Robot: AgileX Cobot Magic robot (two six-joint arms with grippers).
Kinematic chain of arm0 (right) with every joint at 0, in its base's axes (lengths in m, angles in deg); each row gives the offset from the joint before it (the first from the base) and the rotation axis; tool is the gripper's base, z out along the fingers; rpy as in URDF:
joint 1: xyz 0 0 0.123 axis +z
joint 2: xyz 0 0 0 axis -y
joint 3: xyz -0.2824 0 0.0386 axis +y
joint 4: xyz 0.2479 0 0.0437 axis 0.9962 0 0.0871
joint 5: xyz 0 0 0 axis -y
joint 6: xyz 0.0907 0 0.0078 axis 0.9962 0 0.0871
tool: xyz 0 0 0 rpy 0 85 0
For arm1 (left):
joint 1: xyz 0 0 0.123 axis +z
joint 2: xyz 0 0 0 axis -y
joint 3: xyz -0.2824 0 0.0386 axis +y
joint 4: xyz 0.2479 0 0.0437 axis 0.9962 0 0.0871
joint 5: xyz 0 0 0 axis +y
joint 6: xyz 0.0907 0 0.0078 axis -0.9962 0 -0.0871
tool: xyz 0 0 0 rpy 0 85 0
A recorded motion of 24 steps. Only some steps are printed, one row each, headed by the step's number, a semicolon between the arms.
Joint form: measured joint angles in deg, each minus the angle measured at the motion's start. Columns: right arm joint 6, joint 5, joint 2, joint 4, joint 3, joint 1; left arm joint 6, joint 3, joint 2, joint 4, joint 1, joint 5.
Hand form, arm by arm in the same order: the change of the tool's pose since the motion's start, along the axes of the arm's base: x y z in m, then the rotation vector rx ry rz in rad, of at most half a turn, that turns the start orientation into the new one. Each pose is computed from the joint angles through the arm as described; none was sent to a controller.
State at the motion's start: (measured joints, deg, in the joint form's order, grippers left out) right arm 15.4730 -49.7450 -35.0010 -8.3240 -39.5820 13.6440; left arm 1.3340 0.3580 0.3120 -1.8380 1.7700 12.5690
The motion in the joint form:
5: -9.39 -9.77 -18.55 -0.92 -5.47 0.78; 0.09 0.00 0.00 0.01 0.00 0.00
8: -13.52 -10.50 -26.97 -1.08 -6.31 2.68; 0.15 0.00 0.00 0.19 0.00 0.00
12: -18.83 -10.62 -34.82 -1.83 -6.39 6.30; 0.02 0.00 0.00 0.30 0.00 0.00
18: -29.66 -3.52 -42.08 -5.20 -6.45 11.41; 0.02 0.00 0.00 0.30 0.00 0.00
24: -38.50 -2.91 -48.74 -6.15 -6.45 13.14; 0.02 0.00 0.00 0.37 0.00 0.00
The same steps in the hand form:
5: 0.0511 0.0120 -0.0224 -0.2146 0.3757 0.1142; 0.0000 0.0000 0.0000 -0.0014 0.0000 0.0002
8: 0.0740 0.0237 -0.0434 -0.2961 0.5104 0.2125; 0.0000 0.0001 0.0000 0.0007 0.0000 0.0006
12: 0.0900 0.0406 -0.0690 -0.4037 0.6287 0.3638; 0.0000 0.0001 0.0000 0.0049 0.0002 0.0005
18: 0.1097 0.0660 -0.0931 -0.5907 0.5852 0.6404; 0.0000 0.0001 0.0000 0.0049 0.0002 0.0005
24: 0.1182 0.0768 -0.1198 -0.7065 0.6652 0.8315; 0.0000 0.0001 0.0000 0.0061 0.0002 0.0006

